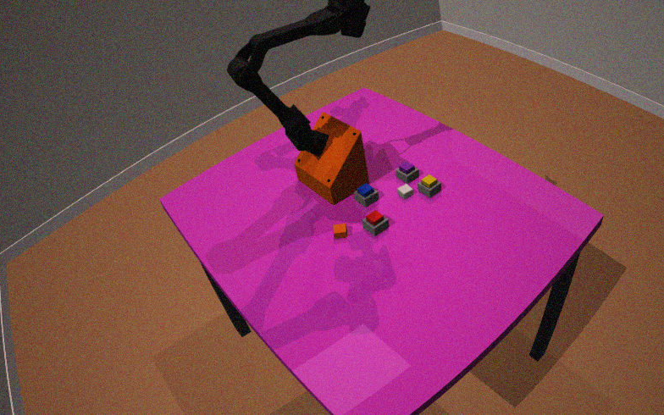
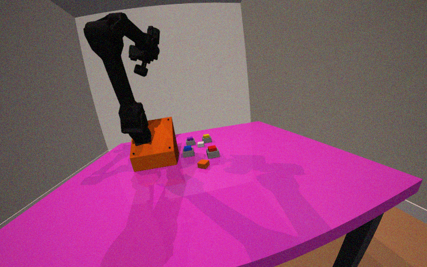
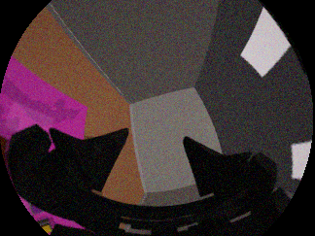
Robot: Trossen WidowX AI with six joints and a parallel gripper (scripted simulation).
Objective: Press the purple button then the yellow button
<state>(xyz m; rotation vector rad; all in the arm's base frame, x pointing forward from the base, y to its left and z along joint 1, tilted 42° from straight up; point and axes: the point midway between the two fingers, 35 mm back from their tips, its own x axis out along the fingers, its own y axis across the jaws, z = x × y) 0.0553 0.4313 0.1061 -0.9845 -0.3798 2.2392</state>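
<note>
Right now my gripper tip is 20 cm short of the purple button, 14 cm to the left of it and 45 cm above it. Also, from my gripper tip: small white block: 25 cm ahead, 21 cm to the right, 48 cm below; then yellow button: 29 cm ahead, 16 cm to the right, 45 cm below; then blue button: 17 cm ahead, 29 cm to the right, 45 cm below.
</note>
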